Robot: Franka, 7 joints.
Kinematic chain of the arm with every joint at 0, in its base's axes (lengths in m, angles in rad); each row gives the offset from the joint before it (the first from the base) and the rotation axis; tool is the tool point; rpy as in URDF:
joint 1: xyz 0 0 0.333 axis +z
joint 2: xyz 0 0 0 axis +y
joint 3: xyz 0 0 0.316 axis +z
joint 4: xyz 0.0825 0 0 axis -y
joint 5: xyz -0.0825 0 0.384 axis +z
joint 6: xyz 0 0 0 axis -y
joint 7: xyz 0.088 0 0 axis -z
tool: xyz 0 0 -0.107 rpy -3.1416 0 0
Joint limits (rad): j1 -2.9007..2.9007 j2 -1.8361..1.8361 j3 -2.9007..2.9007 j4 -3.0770..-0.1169 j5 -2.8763..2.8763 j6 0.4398..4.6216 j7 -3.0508..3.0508
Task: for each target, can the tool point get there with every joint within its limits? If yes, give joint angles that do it. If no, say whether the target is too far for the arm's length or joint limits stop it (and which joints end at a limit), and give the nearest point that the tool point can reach.
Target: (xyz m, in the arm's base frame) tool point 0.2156 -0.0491 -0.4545
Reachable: no: joint limits stop it (at a limit: joint 2) | nearest point 0.2249 -0.0512 -0.3582 | short by 0.097 m
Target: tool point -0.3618 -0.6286 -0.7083
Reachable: no: too far | nearest point -0.2604 -0.4524 -0.3041 | short by 0.452 m
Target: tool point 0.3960 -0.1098 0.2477
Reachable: yes | joints 1.2615 -1.1785 -1.5411 -2.7455 -2.3129 1.4712 2.1358
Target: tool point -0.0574 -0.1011 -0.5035
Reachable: no: joint limits stop it (at a limit: joint 2) | nearest point -0.0768 -0.1352 -0.3452 | short by 0.163 m
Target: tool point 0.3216 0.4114 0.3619
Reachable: yes | joints -0.7965 -1.4410 1.4950 -2.0955 0.2540 1.8565 1.2813
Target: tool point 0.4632 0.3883 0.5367
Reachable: yes | joints 0.5579 0.0150 0.1223 -1.9288 1.7963 2.3720 -0.0350
